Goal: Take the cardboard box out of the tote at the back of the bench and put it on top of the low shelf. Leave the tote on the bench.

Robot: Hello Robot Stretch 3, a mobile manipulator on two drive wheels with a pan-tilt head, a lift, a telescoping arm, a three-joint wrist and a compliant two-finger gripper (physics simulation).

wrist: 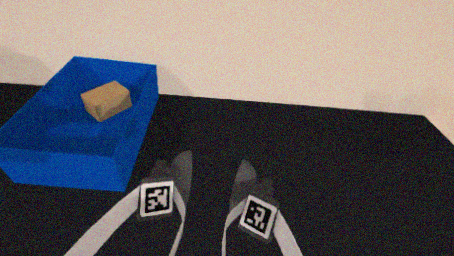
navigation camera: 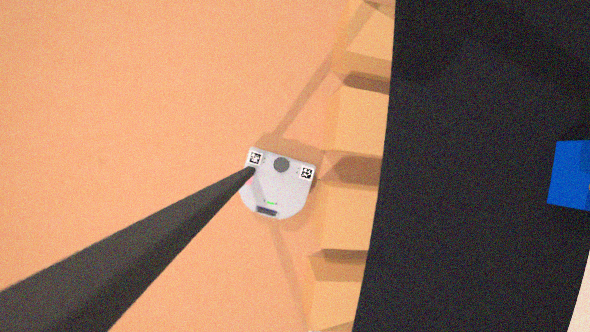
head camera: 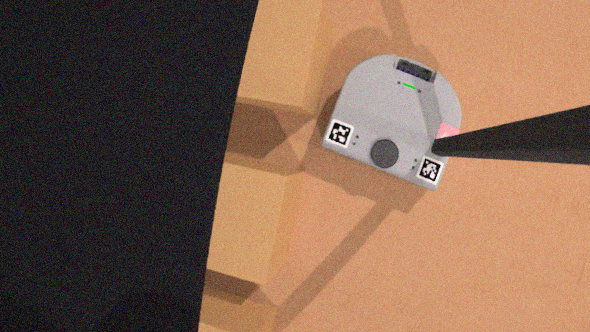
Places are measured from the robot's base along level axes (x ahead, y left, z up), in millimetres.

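Pixels of known places: gripper, fingertip midpoint: [wrist: 214, 173]; robot's base, link origin: [navigation camera: 280, 164] [head camera: 384, 152].
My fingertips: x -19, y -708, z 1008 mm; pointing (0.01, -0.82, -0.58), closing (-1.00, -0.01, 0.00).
Observation:
For each thing: its top centre in the pictures, then the offset to it from my fingertips. Level surfaces: height alone.
- cardboard box, top centre: [wrist: 105, 92] dx +297, dy -308, dz -192 mm
- blue tote, top centre: [wrist: 89, 95] dx +279, dy -233, dz -145 mm
- black bench top, surface height: dz -245 mm
- orange floor, surface height: dz -1007 mm
The cardboard box [wrist: 106, 101] lies inside the blue tote, toward its far end, in the wrist view. The blue tote [wrist: 70, 167] stands on the black bench top [wrist: 320, 165] near the back edge, left of the gripper. Part of the tote [navigation camera: 567, 175] also shows at the right edge of the navigation view. My gripper [wrist: 214, 173] is open, its two fingers apart with black bench top showing between them, to the right of the tote's near end. The box does not show in the head or navigation view. The low shelf cannot be made out in any view.
My grey base [head camera: 395, 110] [navigation camera: 280, 185] stands on the orange floor [head camera: 500, 250] [navigation camera: 125, 75], with the black mast [head camera: 525, 137] [navigation camera: 150, 225] rising from it. Light wooden blocks [head camera: 250, 215] [navigation camera: 362, 120] show beside the base along the bench's edge. A pale wall [wrist: 300, 45] stands behind the bench.

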